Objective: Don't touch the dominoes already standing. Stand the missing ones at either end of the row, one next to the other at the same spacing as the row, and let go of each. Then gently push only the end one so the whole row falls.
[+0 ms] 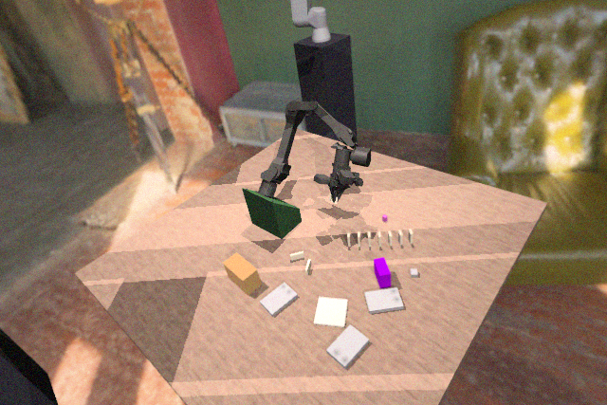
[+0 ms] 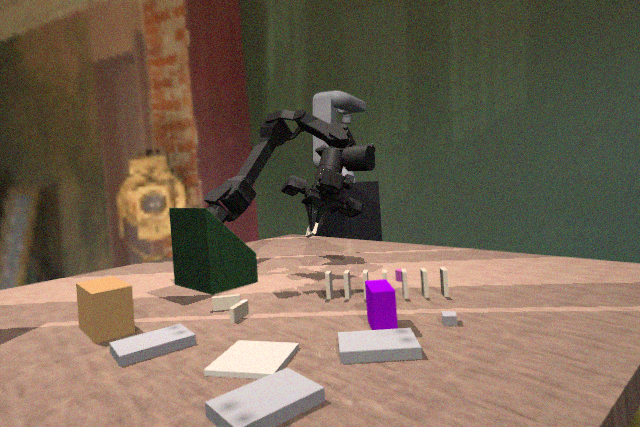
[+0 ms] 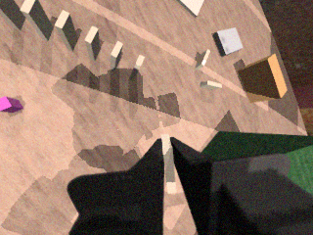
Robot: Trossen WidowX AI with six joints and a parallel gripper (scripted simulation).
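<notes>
Right now the tiny purple cube is 13 cm ahead of my gripper tip, 13 cm to the left of it and 11 cm below it. Round my gripper tip: purple block (30 cm ahead, 10 cm to the right, 9 cm below); then white slab (25 cm ahead, 31 cm to the right, 11 cm below); then small grey cube (36 cm ahead, 2 cm to the right, 11 cm below).
</notes>
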